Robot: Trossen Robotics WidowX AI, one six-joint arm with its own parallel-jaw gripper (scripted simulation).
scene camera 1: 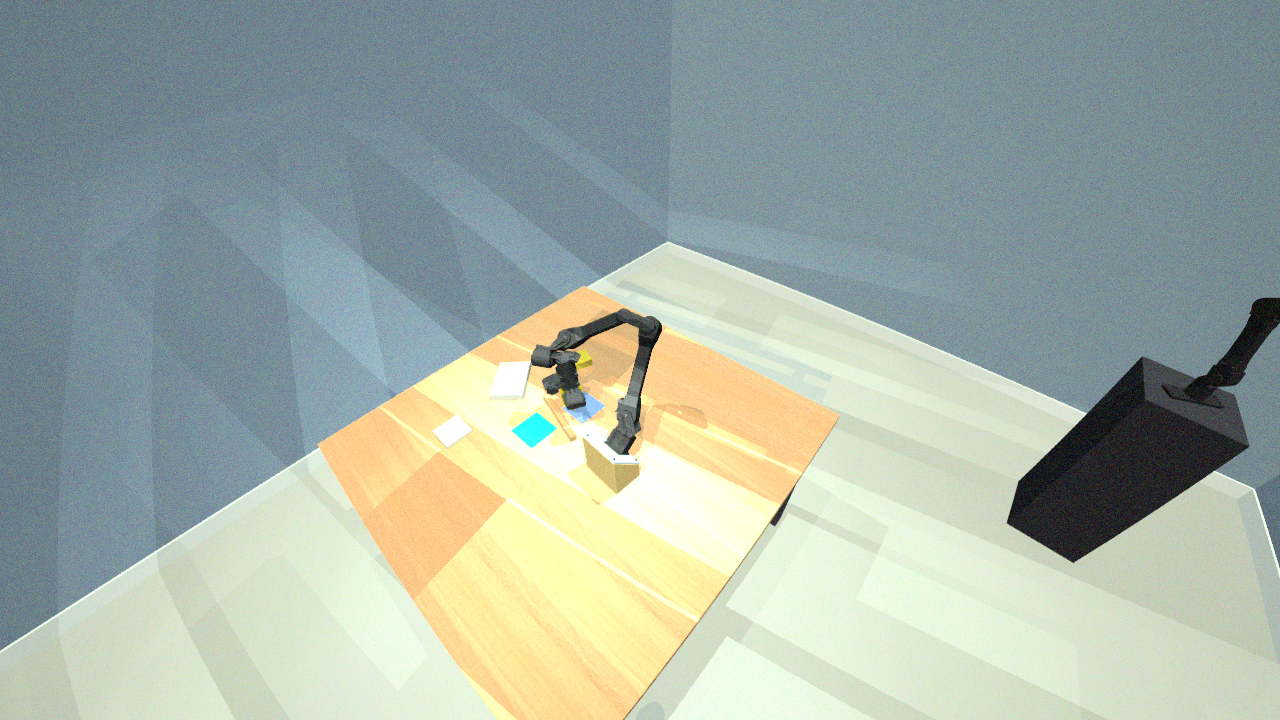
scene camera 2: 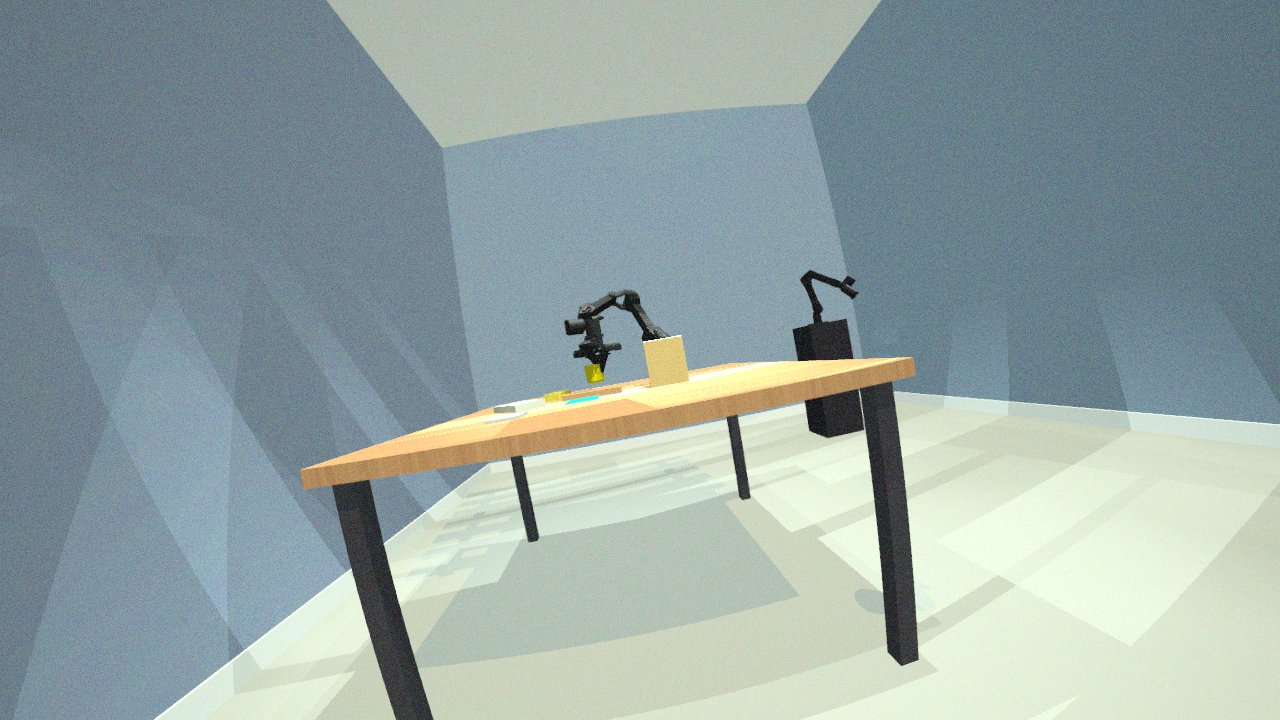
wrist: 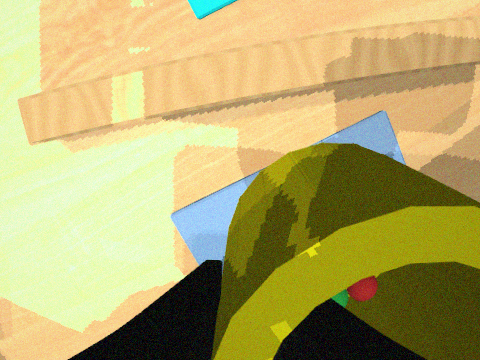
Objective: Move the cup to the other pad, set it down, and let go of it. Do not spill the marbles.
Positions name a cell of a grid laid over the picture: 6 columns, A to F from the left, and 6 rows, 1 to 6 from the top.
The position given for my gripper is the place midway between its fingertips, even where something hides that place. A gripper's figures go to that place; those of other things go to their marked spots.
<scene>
My gripper (wrist: D5) is 10 cm from the lens. A yellow cup (wrist: D4) is 6 cm from the lens. A pale blue pad (wrist: C4) is 18 cm from the lens. The marked spots on the yellow cup and the pale blue pad are 12 cm apart.
</scene>
